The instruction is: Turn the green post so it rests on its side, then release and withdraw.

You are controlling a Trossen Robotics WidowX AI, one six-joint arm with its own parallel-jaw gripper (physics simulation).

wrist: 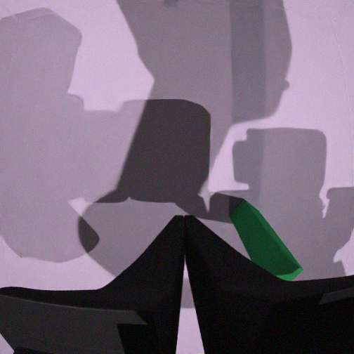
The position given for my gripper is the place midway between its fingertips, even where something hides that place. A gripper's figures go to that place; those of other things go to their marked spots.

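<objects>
Distance of my gripper point(183, 223): 10 cm from the lens. A green post point(264, 247) stands 12 cm from the lens.
</objects>
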